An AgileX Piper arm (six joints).
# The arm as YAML. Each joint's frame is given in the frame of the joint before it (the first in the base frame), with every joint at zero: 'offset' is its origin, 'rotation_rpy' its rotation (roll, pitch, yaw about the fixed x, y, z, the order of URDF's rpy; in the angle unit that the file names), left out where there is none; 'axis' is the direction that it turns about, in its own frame. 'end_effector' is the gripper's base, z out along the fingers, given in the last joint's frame.
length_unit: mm
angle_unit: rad
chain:
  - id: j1
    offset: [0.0, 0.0, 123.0]
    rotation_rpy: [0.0, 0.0, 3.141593]
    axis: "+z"
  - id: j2
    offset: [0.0, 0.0, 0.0]
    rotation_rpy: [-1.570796, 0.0, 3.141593]
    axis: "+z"
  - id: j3
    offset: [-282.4, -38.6, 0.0]
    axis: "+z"
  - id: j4
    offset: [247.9, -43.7, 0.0]
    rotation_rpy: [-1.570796, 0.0, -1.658]
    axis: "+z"
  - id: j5
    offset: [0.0, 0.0, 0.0]
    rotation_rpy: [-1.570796, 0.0, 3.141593]
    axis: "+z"
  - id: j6
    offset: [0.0, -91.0, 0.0]
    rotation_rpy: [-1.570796, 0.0, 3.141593]
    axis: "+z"
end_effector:
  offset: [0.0, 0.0, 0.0]
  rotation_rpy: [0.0, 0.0, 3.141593]
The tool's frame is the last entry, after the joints.
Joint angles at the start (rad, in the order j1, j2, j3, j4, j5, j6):
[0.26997, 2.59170, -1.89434, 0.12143, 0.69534, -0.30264]
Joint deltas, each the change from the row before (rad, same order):
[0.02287, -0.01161, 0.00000, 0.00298, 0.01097, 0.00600]
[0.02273, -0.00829, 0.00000, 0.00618, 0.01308, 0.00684]
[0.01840, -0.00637, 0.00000, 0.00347, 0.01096, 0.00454]
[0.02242, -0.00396, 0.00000, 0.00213, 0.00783, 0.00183]
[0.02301, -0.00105, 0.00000, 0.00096, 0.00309, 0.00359]
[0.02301, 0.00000, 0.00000, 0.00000, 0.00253, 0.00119]
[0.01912, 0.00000, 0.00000, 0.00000, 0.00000, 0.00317]
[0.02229, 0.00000, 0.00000, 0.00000, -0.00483, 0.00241]
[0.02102, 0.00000, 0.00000, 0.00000, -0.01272, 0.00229]
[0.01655, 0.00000, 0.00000, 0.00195, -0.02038, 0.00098]
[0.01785, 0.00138, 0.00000, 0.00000, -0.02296, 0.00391]
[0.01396, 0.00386, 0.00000, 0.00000, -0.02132, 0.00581]
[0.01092, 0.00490, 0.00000, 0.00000, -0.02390, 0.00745]
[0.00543, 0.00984, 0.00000, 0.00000, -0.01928, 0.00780]
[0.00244, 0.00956, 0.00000, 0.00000, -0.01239, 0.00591]
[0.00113, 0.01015, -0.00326, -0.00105, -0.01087, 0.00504]
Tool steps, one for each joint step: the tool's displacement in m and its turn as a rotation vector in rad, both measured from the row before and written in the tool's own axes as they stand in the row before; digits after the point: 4 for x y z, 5 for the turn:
[-0.0039, 0.0116, -0.0045, -0.00903, -0.00095, -0.01462]
[-0.0028, 0.0119, -0.0030, -0.01229, 0.00387, -0.01102]
[-0.0020, 0.0096, -0.0022, -0.00912, 0.00426, -0.01112]
[-0.0020, 0.0114, -0.0009, -0.00885, 0.00411, -0.01853]
[-0.0017, 0.0115, 0.0005, -0.00740, 0.00272, -0.01796]
[-0.0015, 0.0114, 0.0010, -0.00675, 0.00343, -0.02099]
[-0.0014, 0.0095, 0.0008, -0.00501, 0.00085, -0.01526]
[-0.0021, 0.0109, 0.0010, -0.00458, -0.00366, -0.01907]
[-0.0026, 0.0101, 0.0009, -0.00230, -0.01135, -0.01792]
[-0.0030, 0.0079, 0.0007, -0.00055, -0.01932, -0.01339]
[-0.0030, 0.0084, 0.0014, 0.00038, -0.02014, -0.01294]
[-0.0019, 0.0065, 0.0023, 0.00042, -0.01633, -0.00705]
[-0.0016, 0.0049, 0.0026, 0.00163, -0.01796, -0.00240]
[0.0005, 0.0023, 0.0046, 0.00150, -0.00881, 0.00352]
[0.0013, 0.0010, 0.0043, 0.00088, -0.00251, 0.00439]
[0.0008, 0.0002, 0.0040, 0.00188, -0.00358, 0.00366]

